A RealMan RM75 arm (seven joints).
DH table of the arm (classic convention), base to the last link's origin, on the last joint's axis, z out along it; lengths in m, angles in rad. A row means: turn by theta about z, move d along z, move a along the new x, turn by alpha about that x. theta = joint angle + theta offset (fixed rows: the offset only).
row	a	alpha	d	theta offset
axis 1	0	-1.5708	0.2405	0
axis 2	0	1.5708	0	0
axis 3	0	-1.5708	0.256	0
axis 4	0	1.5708	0	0
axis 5	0	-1.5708	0.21	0
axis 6	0	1.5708	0	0
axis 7	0	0	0.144	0
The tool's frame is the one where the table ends.
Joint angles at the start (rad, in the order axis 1, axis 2, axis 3, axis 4, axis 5, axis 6, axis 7):
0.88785 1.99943 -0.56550 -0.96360 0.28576 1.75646 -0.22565
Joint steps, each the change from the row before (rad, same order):
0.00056 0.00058 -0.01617 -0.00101 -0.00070 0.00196 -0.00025
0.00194 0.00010 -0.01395 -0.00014 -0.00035 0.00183 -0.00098
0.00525 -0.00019 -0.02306 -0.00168 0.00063 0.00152 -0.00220
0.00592 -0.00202 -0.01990 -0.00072 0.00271 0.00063 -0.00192
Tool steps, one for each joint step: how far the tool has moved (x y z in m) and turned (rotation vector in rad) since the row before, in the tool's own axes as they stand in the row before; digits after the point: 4 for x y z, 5 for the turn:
0.0003 0.0014 0.0007 0.01035 0.00762 -0.01182
0.0000 0.0017 0.0005 0.00851 0.00657 -0.01211
-0.0010 0.0037 0.0002 0.01361 0.00685 -0.02306
-0.0016 0.0035 -0.0005 0.01069 0.00358 -0.02107

